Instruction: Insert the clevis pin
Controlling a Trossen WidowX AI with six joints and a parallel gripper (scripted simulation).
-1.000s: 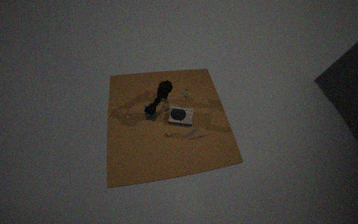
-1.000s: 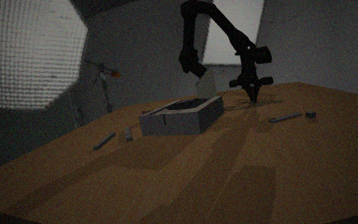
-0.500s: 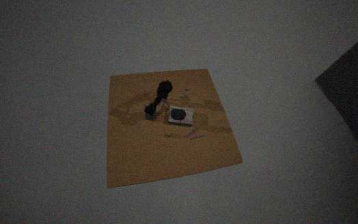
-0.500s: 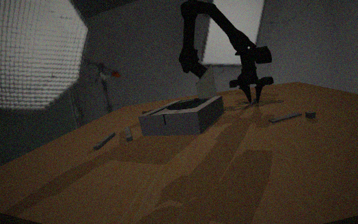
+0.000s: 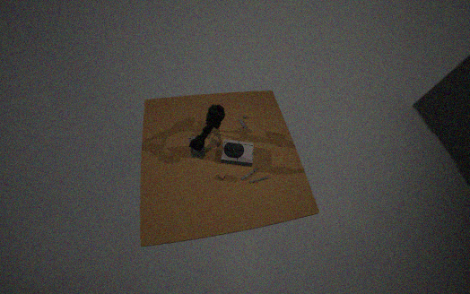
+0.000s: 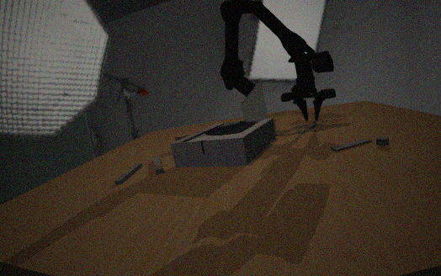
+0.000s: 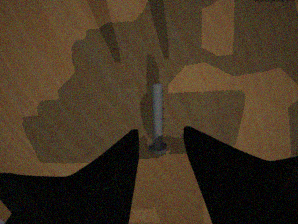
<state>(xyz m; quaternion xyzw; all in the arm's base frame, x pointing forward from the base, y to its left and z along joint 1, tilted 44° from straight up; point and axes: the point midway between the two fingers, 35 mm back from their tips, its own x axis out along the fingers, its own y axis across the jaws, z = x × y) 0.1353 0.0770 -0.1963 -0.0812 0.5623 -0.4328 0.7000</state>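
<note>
The steel clevis pin lies 1 cm ahead of my gripper tip and 1 cm below it. The rest, counted from my gripper tip: dark aluminium disc: 15 cm ahead, 24 cm to the right, 4 cm above; then rimmed steel tray: 18 cm ahead, 26 cm to the right, 2 cm above; then small block: 34 cm ahead, 11 cm to the left, 1 cm below.
</note>
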